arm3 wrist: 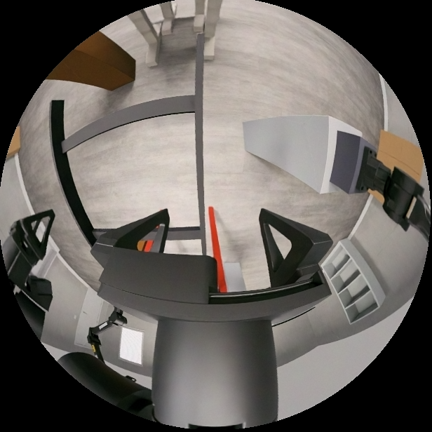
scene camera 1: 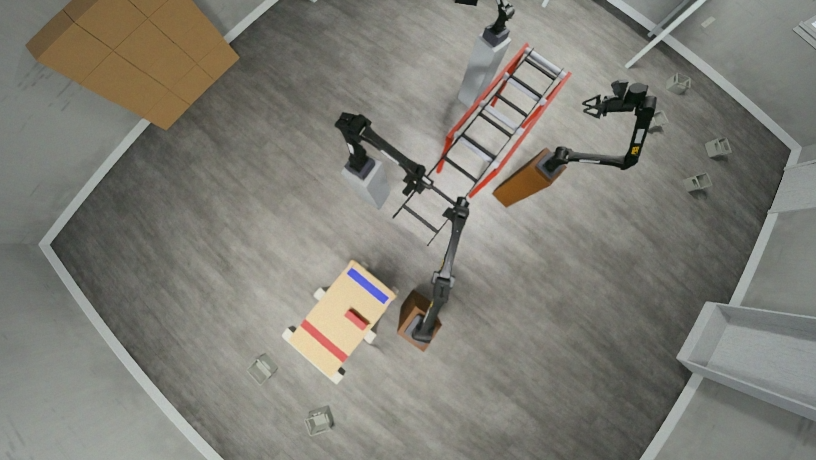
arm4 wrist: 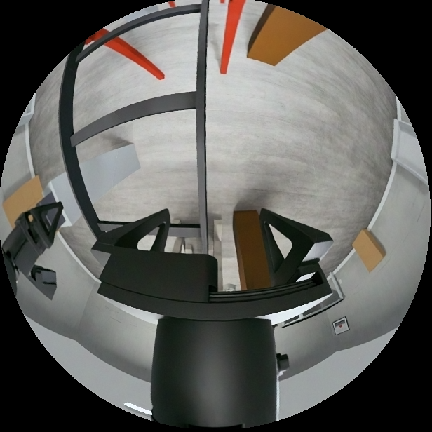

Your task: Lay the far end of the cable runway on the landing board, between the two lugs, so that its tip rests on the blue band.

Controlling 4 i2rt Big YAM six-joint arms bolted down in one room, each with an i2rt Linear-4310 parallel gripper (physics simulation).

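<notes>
The dark ladder-like runway point(arm3 wrist: 200, 125) point(arm4 wrist: 201, 135) point(scene camera 1: 420, 218) spans from the red-railed frame point(scene camera 1: 514, 128); its far end hangs short of the landing board point(scene camera 1: 320, 354). The blue band point(scene camera 1: 367, 285) crosses the board's near end. I cannot make out the lugs surely. Arm3's gripper point(arm3 wrist: 215, 212) is open, a rail running between its spread fingers without touching either. Arm4's gripper point(arm4 wrist: 215, 212) is open likewise around a rail. In the scene camera, the left arm's gripper point(scene camera 1: 416, 180) and the lower arm's gripper point(scene camera 1: 458, 208) are at the runway's two rails; the right arm's gripper point(scene camera 1: 585, 107) is open, away from it.
Grey pedestals point(scene camera 1: 481, 68) point(scene camera 1: 371, 185) and brown pedestals point(scene camera 1: 522, 185) point(scene camera 1: 406, 311) carry the arms. A red block point(scene camera 1: 357, 318) and a red stripe point(scene camera 1: 322, 340) are on the board. Brown boxes point(scene camera 1: 142, 51) stand upper left, a grey trough point(scene camera 1: 754, 337) at right.
</notes>
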